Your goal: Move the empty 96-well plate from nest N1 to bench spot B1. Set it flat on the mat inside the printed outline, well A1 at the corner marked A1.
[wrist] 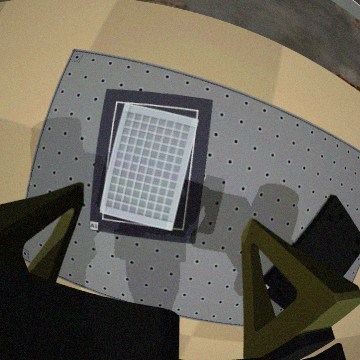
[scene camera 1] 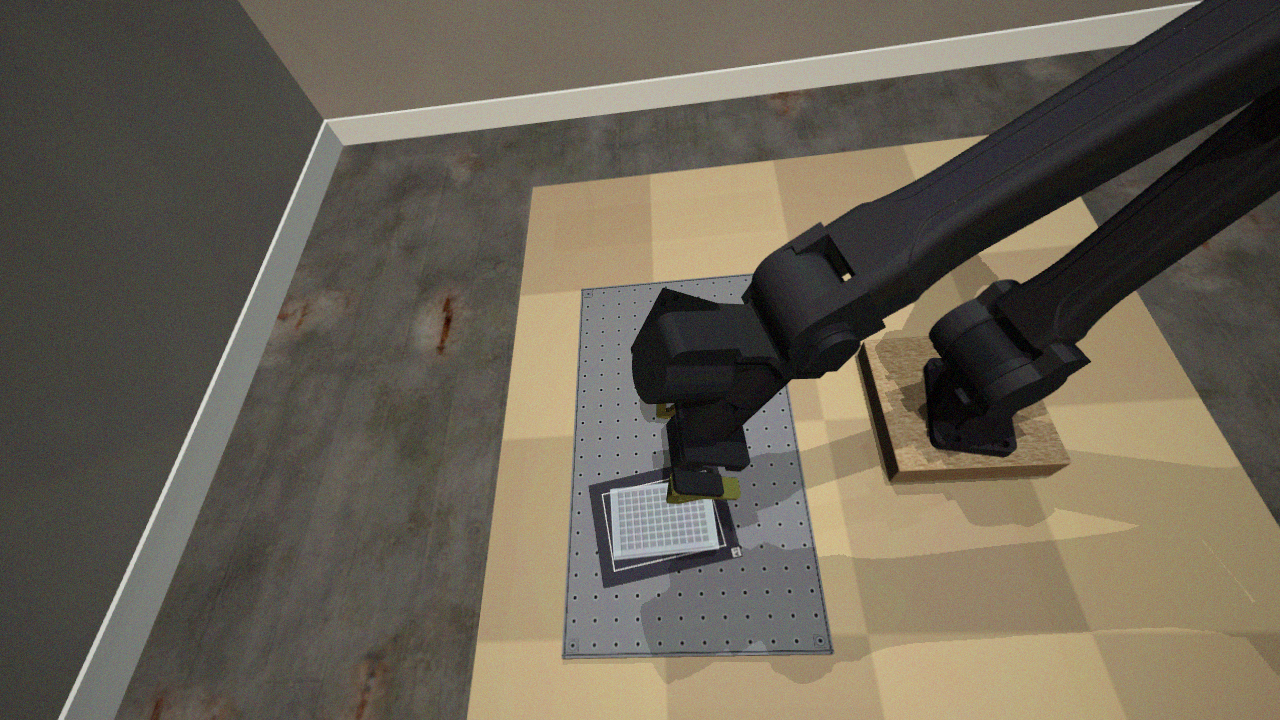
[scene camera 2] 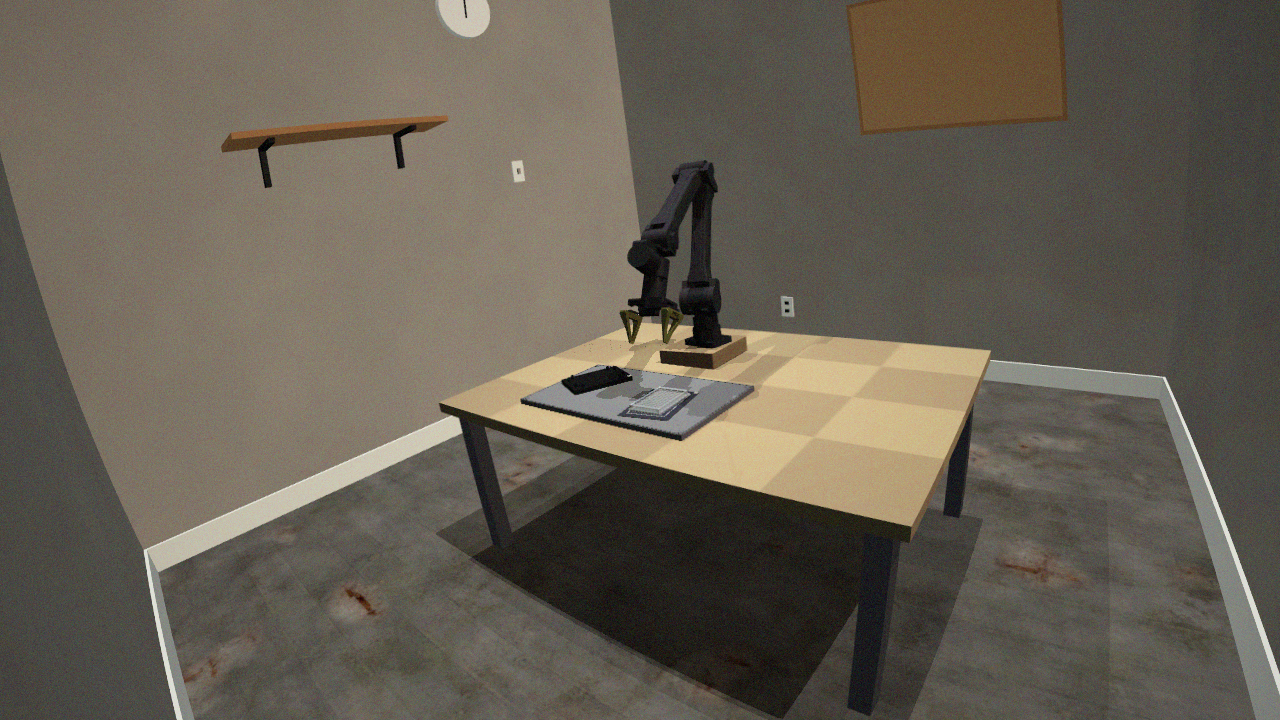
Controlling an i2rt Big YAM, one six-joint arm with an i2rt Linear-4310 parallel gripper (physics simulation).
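Places are measured from the arm's base along level axes (x ahead, y left, z up), in millimetres.
Pixels of known places: gripper, fingertip midpoint: (wrist: pixel 166 211) (scene camera 1: pixel 667 457) (scene camera 2: pixel 647 343); arm's base at its link origin: (scene camera 1: pixel 964 407) (scene camera 2: pixel 708 342).
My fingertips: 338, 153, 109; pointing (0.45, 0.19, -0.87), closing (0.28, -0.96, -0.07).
Observation:
For each thing: its middle in the pictures, then the offset to it from my fingertips, as dx, dy, dz. "*": a spot on its surface instead. Level surfaces: height alone.
- pale 96-well plate at the middle of its body: (wrist: pixel 146 165) (scene camera 1: pixel 662 517) (scene camera 2: pixel 659 400) +12, +33, -130
- dark mat at its surface level: dz -137
- white printed outline at a spot on its surface: (wrist: pixel 157 106) * +77, +56, -137
- mark A1 at the middle of its body: (wrist: pixel 93 225) (scene camera 1: pixel 736 552) -81, +57, -137
- black nest at the middle of its body: (scene camera 1: pixel 696 332) (wrist: pixel 321 265) (scene camera 2: pixel 596 378) +5, -240, -128
- grey perforated board at the middle of its body: (wrist: pixel 231 217) (scene camera 1: pixel 682 435) (scene camera 2: pixel 632 395) +5, -84, -145
- wooden table at its surface level: dz -152
The pale 96-well plate (scene camera 1: pixel 662 522) (scene camera 2: pixel 661 400) (wrist: pixel 149 167) lies on the dark mat (scene camera 1: pixel 626 575) (wrist: pixel 201 150), apparently flat. It is turned a little against the white printed outline (wrist: pixel 157 106), and its edges cross the lines in places. The mark A1 (scene camera 1: pixel 735 552) (wrist: pixel 94 226) is at the mat's lower left in the wrist view; I cannot tell which plate corner is well A1. The black nest (scene camera 2: pixel 597 379) (wrist: pixel 331 237) shows nothing on it in scene camera 2; the arm hides it in scene camera 1. My gripper (scene camera 1: pixel 666 454) (scene camera 2: pixel 649 342) (wrist: pixel 166 211) is open and empty, above the plate's level.
A grey perforated board (scene camera 1: pixel 693 626) (scene camera 2: pixel 554 398) (wrist: pixel 240 145) carries the mat and nest on the wooden table (scene camera 1: pixel 554 237) (scene camera 2: pixel 850 358). The arm's base stands on a wooden block (scene camera 1: pixel 1029 443) (scene camera 2: pixel 684 358) beside the board.

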